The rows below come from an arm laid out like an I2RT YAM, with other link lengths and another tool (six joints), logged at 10 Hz.
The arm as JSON. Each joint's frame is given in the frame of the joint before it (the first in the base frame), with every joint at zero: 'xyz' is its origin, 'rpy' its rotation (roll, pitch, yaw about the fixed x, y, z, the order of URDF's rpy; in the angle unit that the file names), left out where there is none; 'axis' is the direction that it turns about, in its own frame. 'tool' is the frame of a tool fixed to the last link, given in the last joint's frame.
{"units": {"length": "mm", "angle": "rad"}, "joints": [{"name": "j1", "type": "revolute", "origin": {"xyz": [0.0, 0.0, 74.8]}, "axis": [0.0, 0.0, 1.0]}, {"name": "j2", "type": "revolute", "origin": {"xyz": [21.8, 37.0, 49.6]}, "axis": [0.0, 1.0, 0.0]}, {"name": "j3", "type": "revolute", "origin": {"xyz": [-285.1, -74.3, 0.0]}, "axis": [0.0, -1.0, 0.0]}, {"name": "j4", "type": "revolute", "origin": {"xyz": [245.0, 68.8, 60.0]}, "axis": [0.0, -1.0, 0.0]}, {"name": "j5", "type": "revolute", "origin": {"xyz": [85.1, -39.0, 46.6]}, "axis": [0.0, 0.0, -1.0]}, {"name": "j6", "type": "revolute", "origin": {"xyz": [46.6, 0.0, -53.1]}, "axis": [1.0, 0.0, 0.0]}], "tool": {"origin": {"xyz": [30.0, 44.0, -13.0], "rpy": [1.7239, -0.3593, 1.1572]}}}
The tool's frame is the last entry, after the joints.
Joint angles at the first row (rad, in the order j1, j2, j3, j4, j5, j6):
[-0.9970 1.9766 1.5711 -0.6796 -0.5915 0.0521]
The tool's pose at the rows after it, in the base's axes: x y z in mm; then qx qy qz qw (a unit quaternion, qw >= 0):
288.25 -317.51 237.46 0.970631 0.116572 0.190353 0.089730
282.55 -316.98 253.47 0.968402 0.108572 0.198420 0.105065
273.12 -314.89 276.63 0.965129 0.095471 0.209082 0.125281
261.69 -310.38 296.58 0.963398 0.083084 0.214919 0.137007
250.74 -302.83 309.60 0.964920 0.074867 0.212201 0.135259
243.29 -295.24 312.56 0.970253 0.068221 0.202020 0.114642
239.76 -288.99 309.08 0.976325 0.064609 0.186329 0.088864
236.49 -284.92 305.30 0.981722 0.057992 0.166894 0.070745
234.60 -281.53 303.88 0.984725 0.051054 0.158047 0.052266
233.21 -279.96 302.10 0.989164 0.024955 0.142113 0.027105
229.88 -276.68 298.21 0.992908 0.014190 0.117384 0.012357
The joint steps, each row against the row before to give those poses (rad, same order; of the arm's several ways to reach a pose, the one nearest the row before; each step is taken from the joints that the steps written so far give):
[-0.0084 -0.0202 0.0004 -0.0015 -0.0267 0.0030]
[-0.0110 -0.0393 0.0000 0.0003 0.0000 0.0118]
[-0.0172 -0.0580 0.0003 -0.0045 0.0004 0.0191]
[-0.0191 -0.0545 0.0001 -0.0241 -0.0008 0.0126]
[-0.0149 -0.0431 0.0000 -0.0503 0.0008 0.0011]
[-0.0076 -0.0187 0.0000 -0.0672 0.0000 0.0000]
[0.0004 -0.0008 0.0000 -0.0641 0.0069 -0.0030]
[-0.0004 0.0000 0.0000 -0.0514 0.0213 0.0000]
[0.0000 0.0000 0.0000 -0.0371 0.0031 0.0103]
[0.0000 0.0000 0.0000 -0.0385 0.0194 0.0492]
[0.0000 0.0000 0.0000 -0.0469 0.0340 0.0084]

